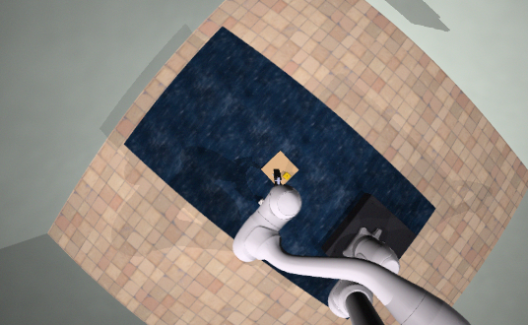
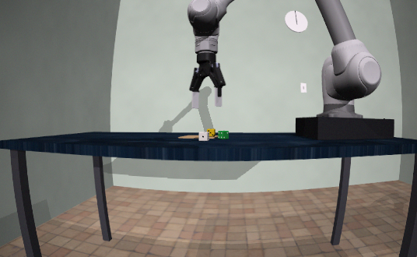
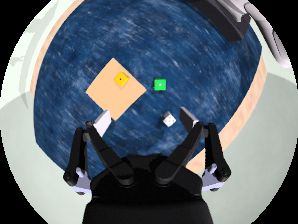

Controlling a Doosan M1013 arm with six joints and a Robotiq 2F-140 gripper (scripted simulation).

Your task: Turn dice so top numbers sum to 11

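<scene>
Now: hand 110 mm above the white die and 100 mm to the right of it. The rest, counted from my hand: green die 110 mm below, 60 mm behind; then yellow die 110 mm below, 90 mm to the right, 10 mm behind; then tan mat 120 mm below, 90 mm to the right, 30 mm ahead.
</scene>
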